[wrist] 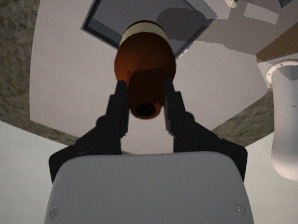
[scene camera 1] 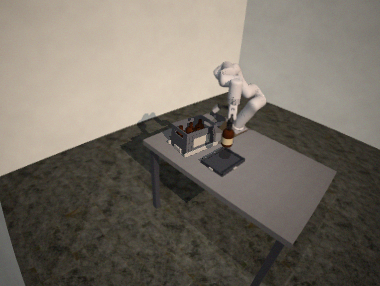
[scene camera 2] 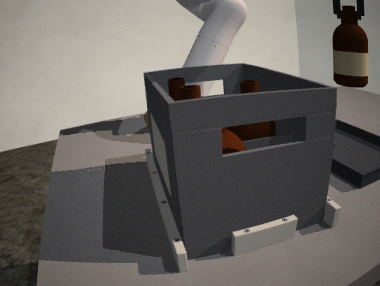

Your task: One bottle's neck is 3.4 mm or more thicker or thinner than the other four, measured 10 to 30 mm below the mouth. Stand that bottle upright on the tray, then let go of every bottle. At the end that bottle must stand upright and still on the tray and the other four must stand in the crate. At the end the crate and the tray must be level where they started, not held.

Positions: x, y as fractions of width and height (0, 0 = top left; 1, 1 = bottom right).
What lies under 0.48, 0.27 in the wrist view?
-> A bottle.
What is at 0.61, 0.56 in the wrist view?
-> My gripper.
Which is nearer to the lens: the bottle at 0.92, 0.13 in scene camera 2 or the crate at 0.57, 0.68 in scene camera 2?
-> The crate.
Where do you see a crate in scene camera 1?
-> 0.50, 0.50
